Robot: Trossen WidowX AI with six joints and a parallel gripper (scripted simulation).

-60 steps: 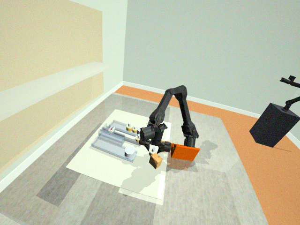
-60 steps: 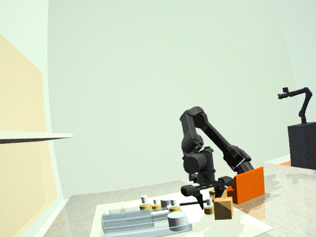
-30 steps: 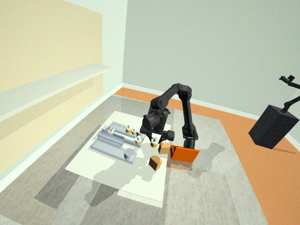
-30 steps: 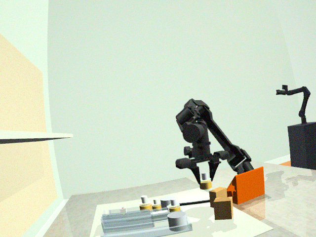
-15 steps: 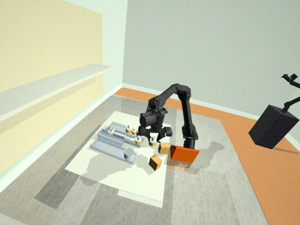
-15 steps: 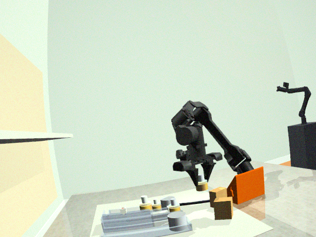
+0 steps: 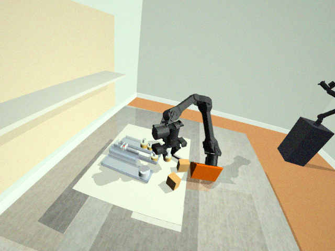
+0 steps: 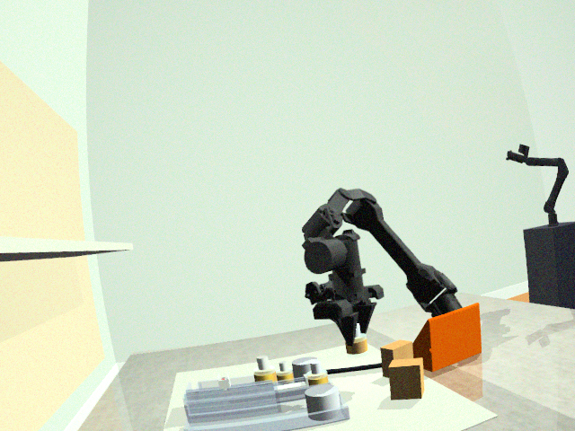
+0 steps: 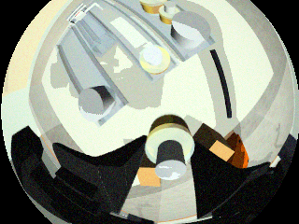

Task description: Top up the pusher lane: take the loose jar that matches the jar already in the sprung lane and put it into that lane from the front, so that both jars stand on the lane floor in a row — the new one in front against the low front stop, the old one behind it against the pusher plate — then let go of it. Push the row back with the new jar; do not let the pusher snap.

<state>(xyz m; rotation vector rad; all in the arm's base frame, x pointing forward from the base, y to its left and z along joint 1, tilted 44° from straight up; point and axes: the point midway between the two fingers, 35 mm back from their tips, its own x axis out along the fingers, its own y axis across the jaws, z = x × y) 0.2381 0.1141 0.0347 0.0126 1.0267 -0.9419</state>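
The grey rack is 23 cm ahead of my gripper tip, 1 cm to the right of it and 9 cm below it.
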